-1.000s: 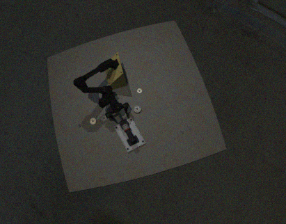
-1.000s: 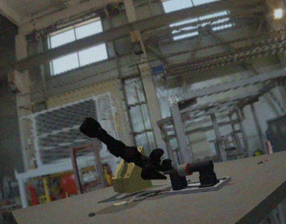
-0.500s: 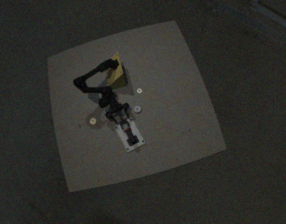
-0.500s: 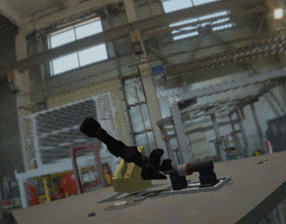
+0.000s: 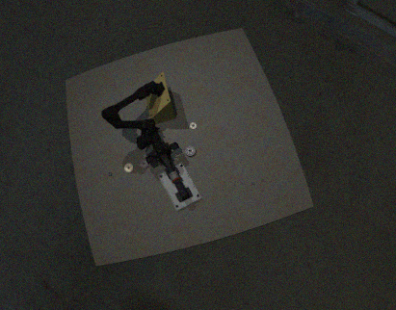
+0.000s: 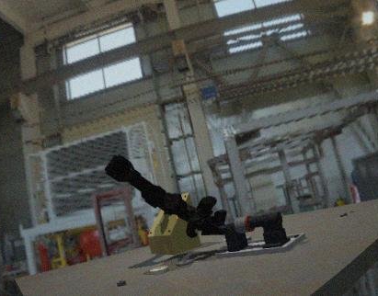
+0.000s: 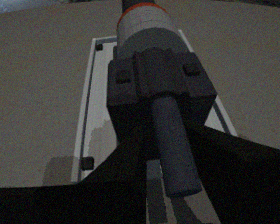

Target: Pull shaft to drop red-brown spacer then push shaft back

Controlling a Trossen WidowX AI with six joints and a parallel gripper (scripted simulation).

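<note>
The dark shaft lies 3 cm ahead of my gripper tip and 2 cm above it. The rest, counted from my gripper tip: red-brown spacer 9 cm ahead, 2 cm above, 1 cm to the left; then small dark bit 34 cm to the right, 12 cm behind, 6 cm below.
</note>
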